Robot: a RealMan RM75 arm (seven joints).
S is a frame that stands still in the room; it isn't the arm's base.
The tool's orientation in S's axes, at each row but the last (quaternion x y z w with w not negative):
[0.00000 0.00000 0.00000 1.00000]
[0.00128 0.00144 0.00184 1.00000]
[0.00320 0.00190 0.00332 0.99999]
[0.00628 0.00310 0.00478 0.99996]
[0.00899 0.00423 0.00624 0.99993]
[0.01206 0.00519 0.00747 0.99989]
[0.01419 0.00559 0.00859 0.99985]
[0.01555 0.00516 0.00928 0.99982]
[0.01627 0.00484 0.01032 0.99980]
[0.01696 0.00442 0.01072 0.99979]
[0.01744 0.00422 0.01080 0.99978]
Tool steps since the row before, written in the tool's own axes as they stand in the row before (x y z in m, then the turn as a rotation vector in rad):
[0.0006 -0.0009 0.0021 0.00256 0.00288 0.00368]
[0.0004 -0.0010 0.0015 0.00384 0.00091 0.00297]
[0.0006 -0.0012 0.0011 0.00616 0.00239 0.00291]
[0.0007 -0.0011 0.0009 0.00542 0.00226 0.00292]
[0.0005 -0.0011 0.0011 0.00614 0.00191 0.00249]
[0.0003 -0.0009 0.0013 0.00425 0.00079 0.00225]
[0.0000 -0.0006 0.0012 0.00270 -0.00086 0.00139]
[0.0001 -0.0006 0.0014 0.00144 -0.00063 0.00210]
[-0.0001 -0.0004 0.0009 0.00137 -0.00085 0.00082]
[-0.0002 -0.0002 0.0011 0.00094 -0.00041 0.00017]
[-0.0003 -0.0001 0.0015 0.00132 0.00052 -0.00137]
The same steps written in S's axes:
[0.0006 -0.0009 0.0021 0.00256 0.00288 0.00368]
[0.0004 -0.0010 0.0015 0.00385 0.00092 0.00296]
[0.0006 -0.0012 0.0011 0.00616 0.00241 0.00290]
[0.0007 -0.0011 0.0009 0.00542 0.00228 0.00291]
[0.0005 -0.0011 0.0011 0.00614 0.00194 0.00247]
[0.0003 -0.0009 0.0013 0.00426 0.00080 0.00222]
[0.0000 -0.0006 0.0012 0.00273 -0.00085 0.00134]
[0.0001 -0.0006 0.0014 0.00147 -0.00067 0.00206]
[-0.0001 -0.0004 0.0009 0.00140 -0.00085 0.00078]
[-0.0002 -0.0002 0.0011 0.00095 -0.00040 0.00015]
[-0.0003 -0.0002 0.0015 0.00130 0.00060 -0.00136]

